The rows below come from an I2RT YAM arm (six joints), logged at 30 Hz.
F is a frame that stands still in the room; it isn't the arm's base.
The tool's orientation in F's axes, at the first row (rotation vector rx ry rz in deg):
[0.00 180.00 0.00]
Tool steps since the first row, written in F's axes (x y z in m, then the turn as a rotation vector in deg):
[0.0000 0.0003 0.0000 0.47 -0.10 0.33]
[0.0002 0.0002 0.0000 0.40 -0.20 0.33]
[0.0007 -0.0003 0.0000 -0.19 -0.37 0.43]
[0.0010 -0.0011 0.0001 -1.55 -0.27 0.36]
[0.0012 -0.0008 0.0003 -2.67 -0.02 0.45]
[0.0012 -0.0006 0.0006 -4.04 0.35 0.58]
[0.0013 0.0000 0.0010 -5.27 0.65 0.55]
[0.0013 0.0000 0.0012 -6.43 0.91 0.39]
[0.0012 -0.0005 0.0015 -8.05 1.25 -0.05]
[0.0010 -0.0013 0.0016 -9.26 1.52 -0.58]
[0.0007 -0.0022 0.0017 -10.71 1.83 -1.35]
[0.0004 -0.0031 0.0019 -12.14 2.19 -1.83]
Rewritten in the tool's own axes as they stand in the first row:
[0.0000 0.0003 0.0000 -0.47 -0.10 -0.33]
[-0.0002 0.0002 0.0000 -0.40 -0.20 -0.33]
[-0.0007 -0.0003 0.0000 0.19 -0.37 -0.43]
[-0.0010 -0.0011 -0.0001 1.55 -0.27 -0.36]
[-0.0012 -0.0008 -0.0003 2.67 -0.02 -0.45]
[-0.0012 -0.0006 -0.0006 4.04 0.35 -0.58]
[-0.0013 0.0000 -0.0010 5.27 0.65 -0.55]
[-0.0013 0.0000 -0.0012 6.43 0.91 -0.39]
[-0.0012 -0.0005 -0.0015 8.05 1.25 0.05]
[-0.0010 -0.0013 -0.0016 9.26 1.52 0.58]
[-0.0007 -0.0022 -0.0017 10.71 1.83 1.35]
[-0.0004 -0.0031 -0.0019 12.14 2.19 1.83]

